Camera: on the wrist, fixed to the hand. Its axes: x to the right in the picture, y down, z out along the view.
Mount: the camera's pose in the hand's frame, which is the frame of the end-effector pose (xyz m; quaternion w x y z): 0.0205 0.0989 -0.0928 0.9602 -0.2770 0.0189 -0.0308
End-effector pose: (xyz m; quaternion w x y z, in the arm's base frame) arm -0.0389 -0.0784 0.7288 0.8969 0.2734 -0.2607 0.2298
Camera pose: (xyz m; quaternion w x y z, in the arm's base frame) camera -0.0465 0.0574 0.7113 0.9490 0.0178 -0.2886 0.1260
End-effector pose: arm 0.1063 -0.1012 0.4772 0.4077 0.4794 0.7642 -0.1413
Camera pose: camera 0.1406 0.0173 0.5372 0.5055 0.3265 0.7954 0.0725
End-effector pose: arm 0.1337 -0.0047 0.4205 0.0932 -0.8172 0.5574 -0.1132
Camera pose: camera 0.0261 -0.0620 0.4834 0.1509 0.8255 -0.5432 -0.0274
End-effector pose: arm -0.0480 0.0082 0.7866 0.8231 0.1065 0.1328 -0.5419
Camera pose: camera 0.0412 0.0587 0.6954 0.8006 -0.1196 0.2964 -0.5068
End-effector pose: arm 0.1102 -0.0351 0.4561 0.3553 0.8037 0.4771 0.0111
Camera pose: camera 0.1633 0.0039 0.5764 0.5551 0.6584 0.4865 0.1471
